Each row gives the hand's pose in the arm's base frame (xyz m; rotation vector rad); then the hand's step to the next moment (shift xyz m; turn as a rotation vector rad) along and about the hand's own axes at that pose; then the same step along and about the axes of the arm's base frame.
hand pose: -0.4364 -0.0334 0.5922 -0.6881 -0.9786 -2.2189
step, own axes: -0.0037 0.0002 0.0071 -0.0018 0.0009 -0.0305
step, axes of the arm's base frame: 0.0041 0.0066 0.0018 -0.0045 -0.0237 -0.0188
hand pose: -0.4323 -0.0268 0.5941 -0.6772 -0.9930 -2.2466
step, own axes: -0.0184 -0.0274 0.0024 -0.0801 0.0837 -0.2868
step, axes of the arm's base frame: -0.0053 0.0226 -0.0236 0.0528 -0.2447 -0.1817
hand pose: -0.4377 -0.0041 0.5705 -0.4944 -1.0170 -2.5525
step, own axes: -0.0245 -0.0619 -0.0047 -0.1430 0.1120 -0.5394
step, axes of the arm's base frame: -0.0065 0.0435 -0.0502 0.0727 -0.4306 -0.3650
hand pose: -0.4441 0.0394 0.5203 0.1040 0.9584 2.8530
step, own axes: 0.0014 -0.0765 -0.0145 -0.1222 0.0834 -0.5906
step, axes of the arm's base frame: 0.0048 0.0520 -0.0578 0.0496 -0.4356 -0.4225
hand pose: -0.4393 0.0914 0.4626 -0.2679 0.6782 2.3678
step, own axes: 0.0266 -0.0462 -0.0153 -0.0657 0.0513 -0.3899
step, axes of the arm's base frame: 0.0095 0.0363 -0.0409 0.0237 -0.2771 -0.2857
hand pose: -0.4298 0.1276 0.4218 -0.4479 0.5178 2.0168
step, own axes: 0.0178 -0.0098 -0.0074 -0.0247 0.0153 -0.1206
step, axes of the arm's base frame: 0.0011 0.0133 -0.0170 0.0098 -0.0886 -0.0862
